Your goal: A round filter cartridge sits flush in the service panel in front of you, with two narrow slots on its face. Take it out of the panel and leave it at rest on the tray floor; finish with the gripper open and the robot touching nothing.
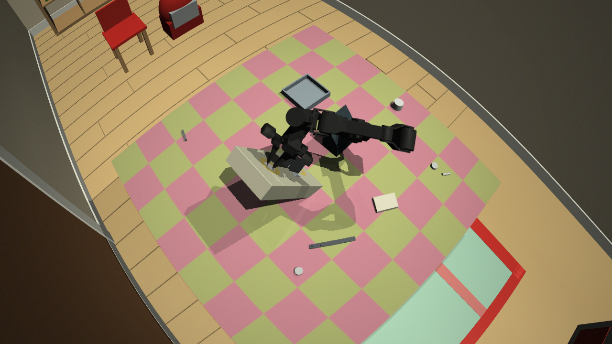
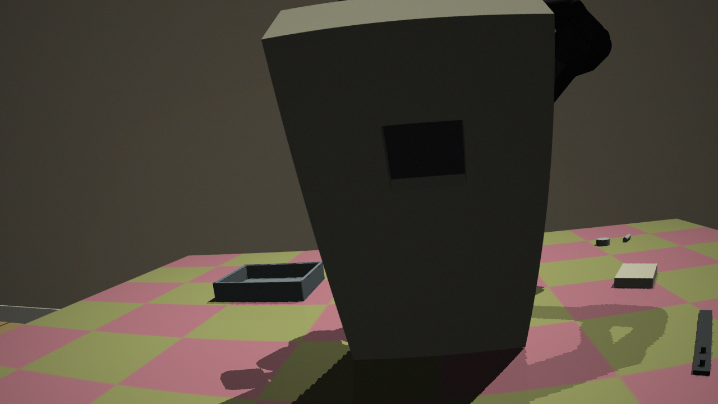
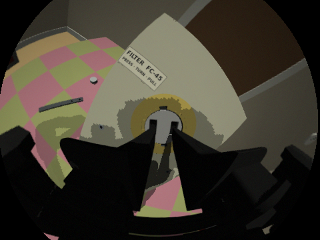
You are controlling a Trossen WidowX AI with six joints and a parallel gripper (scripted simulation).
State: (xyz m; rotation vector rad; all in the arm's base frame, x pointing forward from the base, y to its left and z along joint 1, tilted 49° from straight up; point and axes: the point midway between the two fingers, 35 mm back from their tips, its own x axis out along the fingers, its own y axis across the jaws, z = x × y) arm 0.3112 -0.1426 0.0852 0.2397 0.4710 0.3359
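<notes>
Now: the round grey filter cartridge 20 mm ahead of my gripper tip and 10 mm below it. The rest, counted from my gripper tip: olive service panel: 30 mm behind, 90 mm below; cream block: 260 mm behind, 330 mm to the left, 230 mm below; grey tray: 430 mm behind, 240 mm to the right, 230 mm below.
</notes>
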